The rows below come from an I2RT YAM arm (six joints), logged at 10 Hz.
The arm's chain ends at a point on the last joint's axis. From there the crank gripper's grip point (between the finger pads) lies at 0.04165 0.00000 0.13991 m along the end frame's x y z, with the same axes.
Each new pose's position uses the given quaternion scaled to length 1; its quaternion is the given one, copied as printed.
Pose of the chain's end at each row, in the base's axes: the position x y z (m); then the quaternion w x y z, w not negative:
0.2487, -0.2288, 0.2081, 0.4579, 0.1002, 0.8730, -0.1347
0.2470, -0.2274, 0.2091, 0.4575, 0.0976, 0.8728, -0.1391
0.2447, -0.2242, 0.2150, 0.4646, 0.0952, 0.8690, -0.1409
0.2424, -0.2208, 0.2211, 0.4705, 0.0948, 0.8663, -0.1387
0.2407, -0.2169, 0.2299, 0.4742, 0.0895, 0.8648, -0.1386
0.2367, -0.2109, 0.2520, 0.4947, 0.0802, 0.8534, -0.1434
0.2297, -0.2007, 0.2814, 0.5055, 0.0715, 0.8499, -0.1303
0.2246, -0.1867, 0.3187, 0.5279, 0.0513, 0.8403, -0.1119
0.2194, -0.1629, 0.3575, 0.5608, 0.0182, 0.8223, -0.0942
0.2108, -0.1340, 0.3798, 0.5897, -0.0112, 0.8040, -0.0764
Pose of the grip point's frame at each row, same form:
0.3334, -0.2724, 0.0975, 0.4579, 0.1002, 0.8730, -0.1347
0.3315, -0.2721, 0.0988, 0.4575, 0.0976, 0.8728, -0.1391
0.3310, -0.2694, 0.1063, 0.4646, 0.0952, 0.8690, -0.1409
0.3303, -0.2655, 0.1135, 0.4705, 0.0948, 0.8663, -0.1387
0.3297, -0.2613, 0.1231, 0.4742, 0.0895, 0.8648, -0.1386
0.3309, -0.2565, 0.1502, 0.4947, 0.0802, 0.8534, -0.1434
0.3274, -0.2422, 0.1812, 0.5055, 0.0715, 0.8499, -0.1303
0.3289, -0.2219, 0.2228, 0.5279, 0.0513, 0.8403, -0.1119
0.3326, -0.1906, 0.2695, 0.5608, 0.0182, 0.8223, -0.0942
0.3310, -0.1538, 0.2994, 0.5897, -0.0112, 0.8040, -0.0764

